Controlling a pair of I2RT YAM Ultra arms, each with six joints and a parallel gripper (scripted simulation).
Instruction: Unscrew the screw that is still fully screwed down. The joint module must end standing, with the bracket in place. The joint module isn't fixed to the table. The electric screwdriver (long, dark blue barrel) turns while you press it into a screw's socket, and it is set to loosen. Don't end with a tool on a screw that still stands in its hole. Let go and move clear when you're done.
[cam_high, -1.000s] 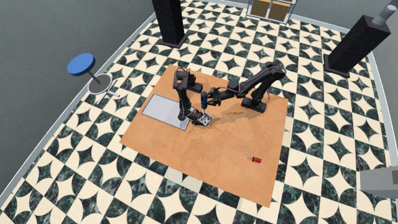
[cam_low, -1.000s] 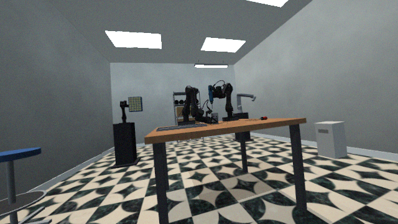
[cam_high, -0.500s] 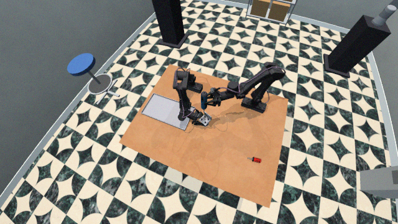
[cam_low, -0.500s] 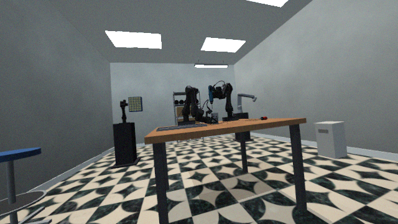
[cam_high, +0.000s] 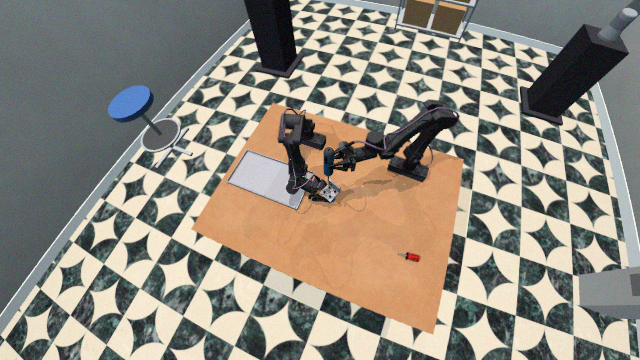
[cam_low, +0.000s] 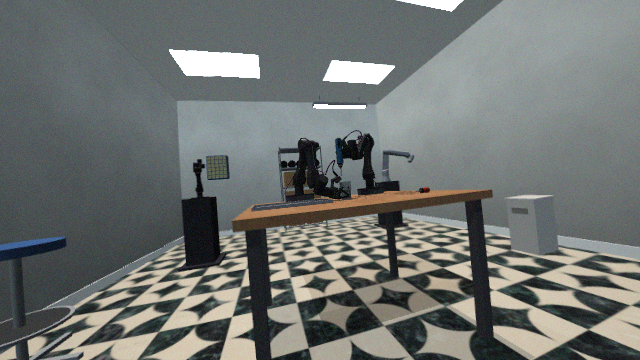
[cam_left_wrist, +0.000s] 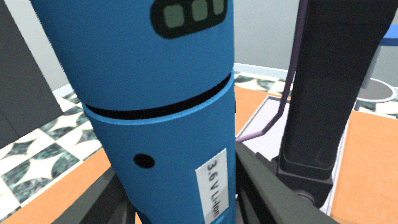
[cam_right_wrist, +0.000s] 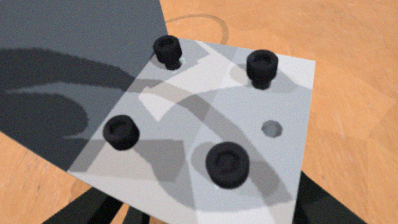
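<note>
The round joint module lies right at my right hand. The rest, counted from my right hand: grey mat (10 mm ahead, 330 mm to the right, 20 mm below); then grey bracket (50 mm above); then screw (10 mm ahead, 20 mm to the right, 50 mm above).
</note>
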